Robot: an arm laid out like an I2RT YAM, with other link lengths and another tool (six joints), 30 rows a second.
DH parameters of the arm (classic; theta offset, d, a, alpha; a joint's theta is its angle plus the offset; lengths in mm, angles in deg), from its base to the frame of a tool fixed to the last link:
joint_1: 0 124.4 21.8 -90
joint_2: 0 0 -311.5 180
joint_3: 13.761 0 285 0
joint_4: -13.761 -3.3 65.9 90
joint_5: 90 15.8 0 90
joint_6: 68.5 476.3 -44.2 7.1
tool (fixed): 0 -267.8 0 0
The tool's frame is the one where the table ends.
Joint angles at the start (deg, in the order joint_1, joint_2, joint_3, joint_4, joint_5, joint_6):
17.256, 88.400, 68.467, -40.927, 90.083, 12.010
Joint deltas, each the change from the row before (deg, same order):
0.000, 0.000, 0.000, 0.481, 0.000, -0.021
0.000, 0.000, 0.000, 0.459, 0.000, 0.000
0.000, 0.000, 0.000, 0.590, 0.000, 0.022
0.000, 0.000, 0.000, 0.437, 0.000, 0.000
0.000, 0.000, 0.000, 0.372, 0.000, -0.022
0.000, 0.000, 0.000, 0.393, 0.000, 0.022
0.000, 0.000, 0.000, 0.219, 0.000, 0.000
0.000, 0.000, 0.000, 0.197, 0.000, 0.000
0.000, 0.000, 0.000, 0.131, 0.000, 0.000
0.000, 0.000, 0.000, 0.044, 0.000, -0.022
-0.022, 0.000, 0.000, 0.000, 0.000, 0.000
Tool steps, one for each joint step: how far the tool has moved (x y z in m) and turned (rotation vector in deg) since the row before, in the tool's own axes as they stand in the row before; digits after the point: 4 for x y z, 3 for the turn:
-0.0008, -0.0003, 0.0000, 0.000, 0.058, 0.456
-0.0008, -0.0003, 0.0000, 0.000, 0.057, 0.455
-0.0010, -0.0004, 0.0001, 0.000, 0.076, 0.607
-0.0008, -0.0003, 0.0000, 0.000, 0.055, 0.434
-0.0006, -0.0002, 0.0000, 0.000, 0.044, 0.347
-0.0007, -0.0003, 0.0000, 0.000, 0.052, 0.412
-0.0004, -0.0002, 0.0000, 0.000, 0.027, 0.217
-0.0003, -0.0001, 0.0000, 0.000, 0.025, 0.195
-0.0002, -0.0001, 0.0000, 0.000, 0.016, 0.130
-0.0001, 0.0000, 0.0000, 0.000, 0.003, 0.022
0.0001, 0.0000, 0.0001, 0.009, 0.020, -0.003

